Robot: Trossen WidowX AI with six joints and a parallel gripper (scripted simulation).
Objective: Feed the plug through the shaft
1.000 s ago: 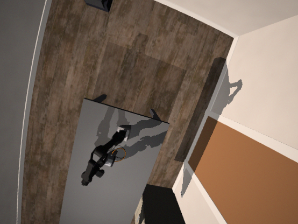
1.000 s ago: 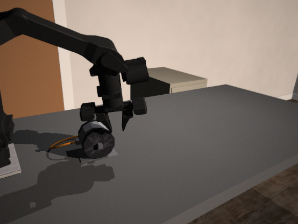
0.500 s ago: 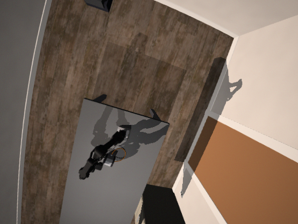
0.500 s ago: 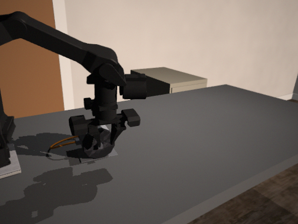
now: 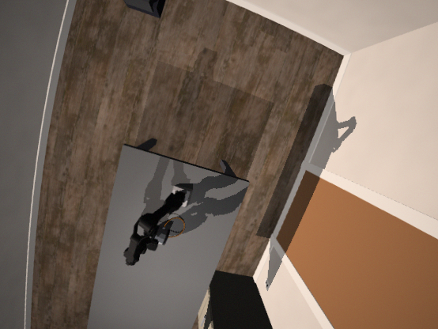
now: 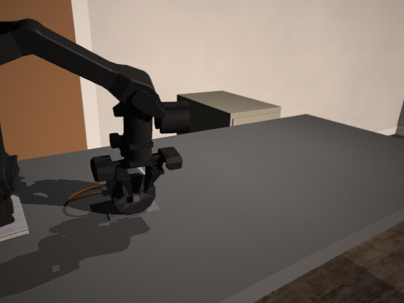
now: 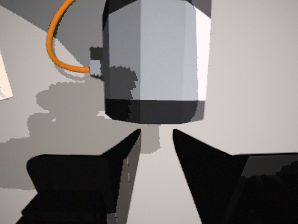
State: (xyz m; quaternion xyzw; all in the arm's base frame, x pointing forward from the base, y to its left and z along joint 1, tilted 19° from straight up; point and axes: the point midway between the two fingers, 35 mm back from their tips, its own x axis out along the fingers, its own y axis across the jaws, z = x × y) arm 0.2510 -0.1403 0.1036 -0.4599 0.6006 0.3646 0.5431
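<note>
My gripper is now 5 cm above the grey plug, 3 cm to the right of it and 1 cm short of it. From my hand the other things lie so: thin grey plate: 10 cm below, 7 cm to the left, 2 cm ahead.
</note>
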